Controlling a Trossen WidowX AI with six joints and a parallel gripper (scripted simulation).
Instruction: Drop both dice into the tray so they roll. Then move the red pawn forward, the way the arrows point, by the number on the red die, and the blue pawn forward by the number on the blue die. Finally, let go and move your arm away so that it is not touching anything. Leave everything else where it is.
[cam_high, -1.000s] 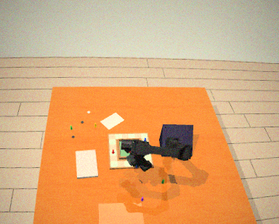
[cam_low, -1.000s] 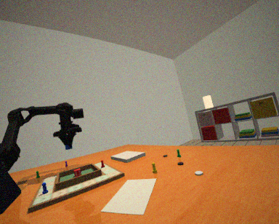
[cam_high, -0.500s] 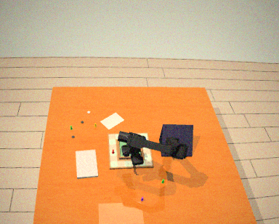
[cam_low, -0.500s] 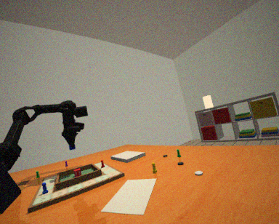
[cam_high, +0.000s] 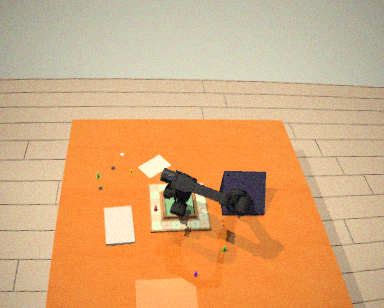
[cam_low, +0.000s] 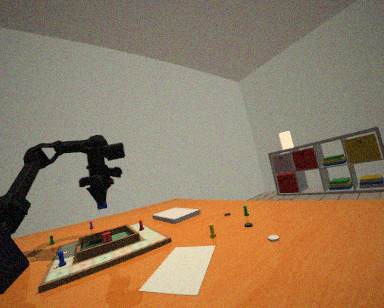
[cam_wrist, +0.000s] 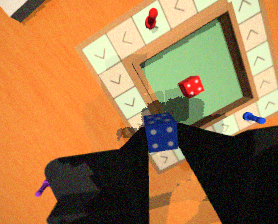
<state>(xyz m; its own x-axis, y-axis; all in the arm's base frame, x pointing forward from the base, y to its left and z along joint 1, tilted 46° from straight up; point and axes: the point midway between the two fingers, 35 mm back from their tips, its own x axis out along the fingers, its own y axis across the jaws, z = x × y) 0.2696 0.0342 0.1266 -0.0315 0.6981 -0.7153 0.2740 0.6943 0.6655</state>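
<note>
The red pawn lies 110 mm ahead of my gripper tip, 50 mm to the right of it and 90 mm below it. Round my gripper tip: green tray: 90 mm to the right, 110 mm below; then purple pawn: 70 mm behind, 270 mm to the left, 100 mm below; then blue pawn: 100 mm behind, 170 mm to the right, 90 mm below.
</note>
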